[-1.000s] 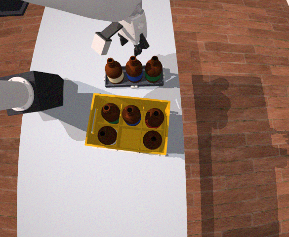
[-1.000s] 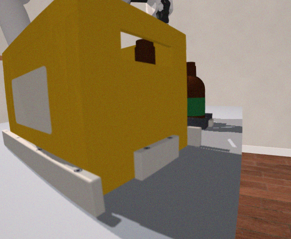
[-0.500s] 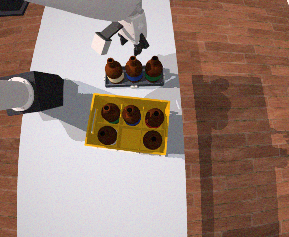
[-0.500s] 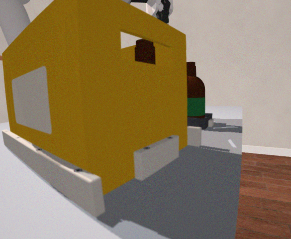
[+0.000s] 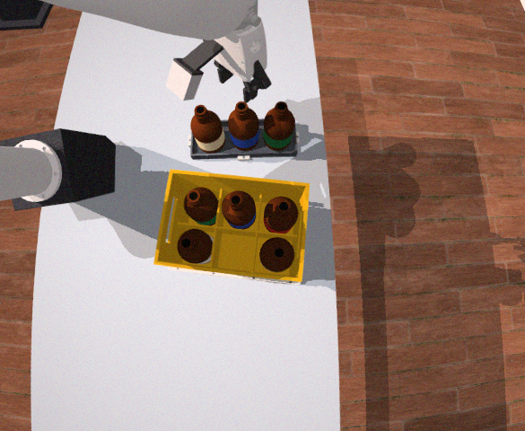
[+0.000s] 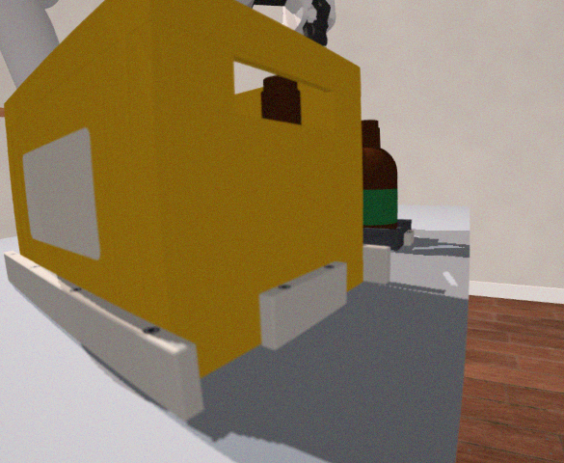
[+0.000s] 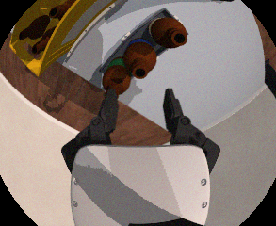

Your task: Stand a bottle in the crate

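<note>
Right now my hand is 9 cm short of the green-label bottle, 1 cm to the right of it and 16 cm above it. The rest, counted from my hand: crate: 2 cm ahead, 25 cm to the right, 16 cm below; cream-labelled bottle: 9 cm behind, 2 cm to the right, 16 cm below; dark tray: 23 cm below.
</note>
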